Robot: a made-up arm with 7 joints.
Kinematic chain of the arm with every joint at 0, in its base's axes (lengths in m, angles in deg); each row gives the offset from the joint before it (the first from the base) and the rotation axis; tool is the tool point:
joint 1: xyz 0 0 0.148 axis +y
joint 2: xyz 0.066 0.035 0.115 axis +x
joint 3: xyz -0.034 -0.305 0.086 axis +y
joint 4: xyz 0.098 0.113 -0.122 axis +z
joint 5: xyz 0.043 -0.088 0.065 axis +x
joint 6: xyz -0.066 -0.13 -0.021 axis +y
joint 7: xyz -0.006 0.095 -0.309 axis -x
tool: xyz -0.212 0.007 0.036
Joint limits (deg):
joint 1: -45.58..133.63
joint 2: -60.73..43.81
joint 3: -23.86..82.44
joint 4: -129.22..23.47
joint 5: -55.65..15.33
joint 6: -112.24..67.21
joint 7: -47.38..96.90
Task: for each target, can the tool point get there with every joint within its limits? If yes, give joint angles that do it. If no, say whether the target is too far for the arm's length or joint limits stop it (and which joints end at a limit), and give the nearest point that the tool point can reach.
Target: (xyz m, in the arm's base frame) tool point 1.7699 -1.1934 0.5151
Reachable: no: too far | nearest point 0.6602 -0.3607 0.2849 | short by 1.406 m
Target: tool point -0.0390 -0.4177 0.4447
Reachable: yes | joints 55.93 -12.74 52.95 -62.00 -26.12 -68.83 16.11
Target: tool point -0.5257 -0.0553 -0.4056
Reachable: no: joint limits stop it (at a limit: joint 2, joint 4, joint 7) | nearest point -0.3776 -0.1054 -0.2496 | short by 0.221 m
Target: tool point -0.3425 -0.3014 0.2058
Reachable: yes | joints -28.33 -6.57 23.54 -2.58 -33.54 35.37 15.51
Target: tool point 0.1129 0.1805 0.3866
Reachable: yes | joints 71.16 4.05 52.94 -92.28 -29.76 23.75 -34.24
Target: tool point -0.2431 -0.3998 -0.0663
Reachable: yes | joints 90.26 21.62 8.66 -35.97 -35.19 -95.76 70.19
